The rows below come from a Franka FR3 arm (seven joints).
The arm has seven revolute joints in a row. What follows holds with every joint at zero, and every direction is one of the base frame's.
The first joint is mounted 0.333 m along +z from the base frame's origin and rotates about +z.
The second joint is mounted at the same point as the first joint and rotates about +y.
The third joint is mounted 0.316 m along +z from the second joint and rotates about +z.
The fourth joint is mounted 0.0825 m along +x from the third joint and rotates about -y.
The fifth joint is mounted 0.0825 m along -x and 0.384 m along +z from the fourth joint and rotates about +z.
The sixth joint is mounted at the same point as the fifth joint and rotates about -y.
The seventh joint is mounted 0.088 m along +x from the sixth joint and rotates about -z.
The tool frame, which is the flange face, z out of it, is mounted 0.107 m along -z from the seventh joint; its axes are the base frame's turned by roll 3.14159, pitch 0 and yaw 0 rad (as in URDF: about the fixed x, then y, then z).
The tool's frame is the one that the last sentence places.
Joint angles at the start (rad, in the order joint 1, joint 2, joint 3, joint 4, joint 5, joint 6, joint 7): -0.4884, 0.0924, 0.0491, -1.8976, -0.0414, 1.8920, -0.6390
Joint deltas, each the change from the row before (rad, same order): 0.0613, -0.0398, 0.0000, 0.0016, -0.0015, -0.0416, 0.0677; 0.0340, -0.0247, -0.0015, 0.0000, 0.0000, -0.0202, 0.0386; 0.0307, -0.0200, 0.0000, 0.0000, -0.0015, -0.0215, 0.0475; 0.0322, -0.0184, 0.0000, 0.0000, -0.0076, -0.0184, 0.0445; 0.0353, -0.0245, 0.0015, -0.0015, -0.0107, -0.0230, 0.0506; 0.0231, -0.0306, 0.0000, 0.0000, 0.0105, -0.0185, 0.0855; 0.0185, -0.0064, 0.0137, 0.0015, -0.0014, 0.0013, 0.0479
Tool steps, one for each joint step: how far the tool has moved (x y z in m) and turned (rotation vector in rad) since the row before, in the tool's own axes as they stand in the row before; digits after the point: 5 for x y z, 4 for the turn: 0.01093, -0.03415, -0.02024, -0.0092, -0.0041, 0.0080; 0.00388, -0.01869, -0.01233, -0.0069, 0.0024, 0.0074; 0.00304, -0.01745, -0.00954, -0.0047, -0.0030, 0.0175; 0.00270, -0.01748, -0.00891, -0.0110, -0.0039, 0.0117; 0.00077, -0.02016, -0.01112, -0.0149, -0.0044, 0.0132; -0.00345, -0.01502, -0.01493, 0.0015, 0.0147, 0.0664; 0.00396, -0.01658, -0.00503, -0.0081, 0.0090, 0.0162
